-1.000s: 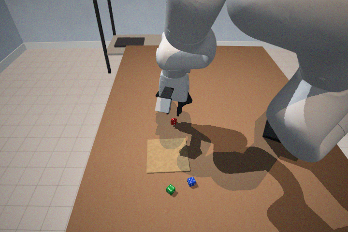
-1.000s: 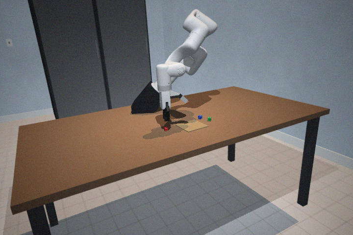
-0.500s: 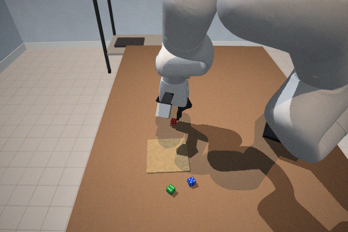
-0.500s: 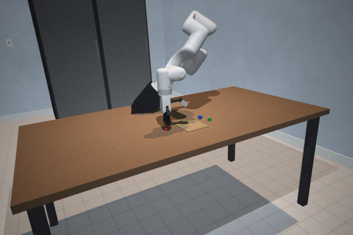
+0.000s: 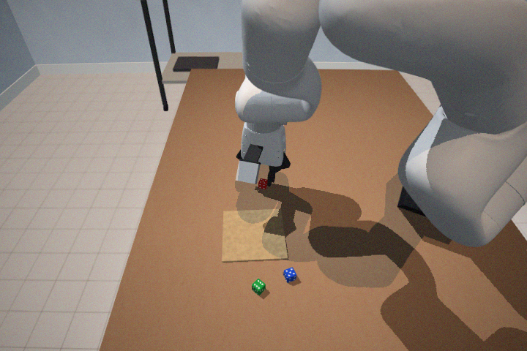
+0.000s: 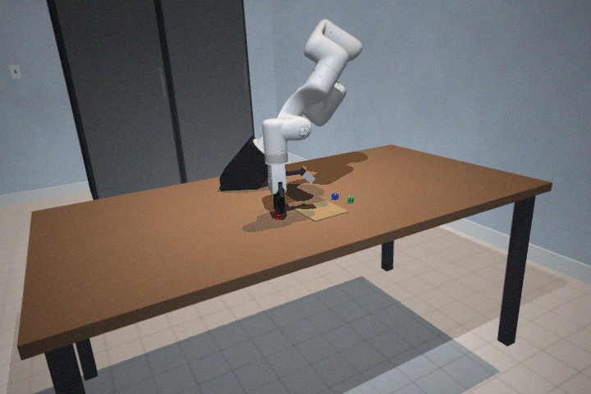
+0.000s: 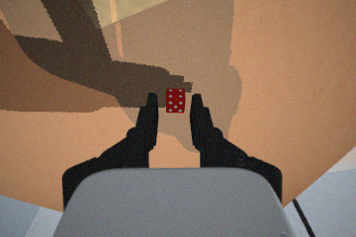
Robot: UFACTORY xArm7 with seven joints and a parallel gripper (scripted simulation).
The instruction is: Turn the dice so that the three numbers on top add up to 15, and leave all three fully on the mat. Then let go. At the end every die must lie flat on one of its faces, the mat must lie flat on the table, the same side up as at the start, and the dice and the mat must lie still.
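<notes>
Now: the red die 1 cm to the right of my hand and 4 cm below it. Also, from my hand: blue die: 11 cm behind, 24 cm to the left, 4 cm below; then tan mat: 1 cm behind, 15 cm to the left, 4 cm below; then green die: 6 cm behind, 28 cm to the left, 4 cm below.
</notes>
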